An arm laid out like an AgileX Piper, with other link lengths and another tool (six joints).
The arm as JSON. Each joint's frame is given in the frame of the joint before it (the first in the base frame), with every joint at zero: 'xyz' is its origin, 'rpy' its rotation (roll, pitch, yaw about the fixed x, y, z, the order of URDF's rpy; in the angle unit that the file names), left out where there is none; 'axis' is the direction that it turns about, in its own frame. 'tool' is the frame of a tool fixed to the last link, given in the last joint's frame.
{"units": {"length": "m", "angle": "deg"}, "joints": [
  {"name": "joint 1", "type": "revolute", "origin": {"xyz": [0.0, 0.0, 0.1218]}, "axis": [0.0, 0.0, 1.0]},
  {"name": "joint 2", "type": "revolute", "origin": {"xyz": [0.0, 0.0, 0.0], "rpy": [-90.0, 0.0, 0.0]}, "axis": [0.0, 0.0, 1.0]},
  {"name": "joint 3", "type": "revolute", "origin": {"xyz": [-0.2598, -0.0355, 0.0]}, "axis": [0.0, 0.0, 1.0]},
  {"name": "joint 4", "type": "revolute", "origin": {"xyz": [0.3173, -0.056, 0.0], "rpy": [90.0, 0.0, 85.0]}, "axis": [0.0, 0.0, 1.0]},
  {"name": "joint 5", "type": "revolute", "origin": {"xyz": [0.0, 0.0, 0.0], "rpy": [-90.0, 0.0, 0.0]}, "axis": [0.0, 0.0, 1.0]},
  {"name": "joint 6", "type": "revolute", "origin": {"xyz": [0.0, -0.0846, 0.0], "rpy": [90.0, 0.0, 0.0]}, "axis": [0.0, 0.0, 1.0]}
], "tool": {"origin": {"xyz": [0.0, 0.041, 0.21], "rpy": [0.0, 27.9, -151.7]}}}
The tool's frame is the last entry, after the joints.
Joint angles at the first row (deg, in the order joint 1, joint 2, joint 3, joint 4, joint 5, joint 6):
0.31, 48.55, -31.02, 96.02, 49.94, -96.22
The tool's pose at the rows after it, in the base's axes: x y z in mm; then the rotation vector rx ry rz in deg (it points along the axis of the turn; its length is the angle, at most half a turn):
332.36 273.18 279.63 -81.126 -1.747 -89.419
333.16 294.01 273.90 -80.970 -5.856 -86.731
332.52 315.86 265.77 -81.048 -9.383 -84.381
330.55 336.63 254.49 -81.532 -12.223 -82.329
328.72 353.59 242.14 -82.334 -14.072 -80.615
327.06 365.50 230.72 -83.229 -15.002 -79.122
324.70 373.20 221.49 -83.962 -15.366 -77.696
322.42 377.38 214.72 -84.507 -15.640 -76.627
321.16 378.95 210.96 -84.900 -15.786 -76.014
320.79 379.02 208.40 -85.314 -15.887 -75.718
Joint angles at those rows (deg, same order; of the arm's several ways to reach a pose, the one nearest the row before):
2.68, 54.88, -34.75, 96.17, 52.41, -99.76
5.77, 60.18, -38.17, 96.21, 53.08, -102.48
9.34, 64.64, -41.02, 96.25, 52.59, -104.67
12.88, 68.31, -43.11, 96.31, 51.40, -106.43
15.80, 71.28, -44.52, 96.48, 50.05, -107.67
17.82, 73.54, -45.33, 96.71, 49.08, -108.38
19.03, 75.16, -45.69, 96.91, 48.75, -108.70
19.66, 76.16, -45.81, 96.87, 48.77, -108.82
19.88, 76.64, -45.87, 96.63, 48.83, -108.68
19.90, 76.81, -45.90, 96.22, 48.79, -108.37

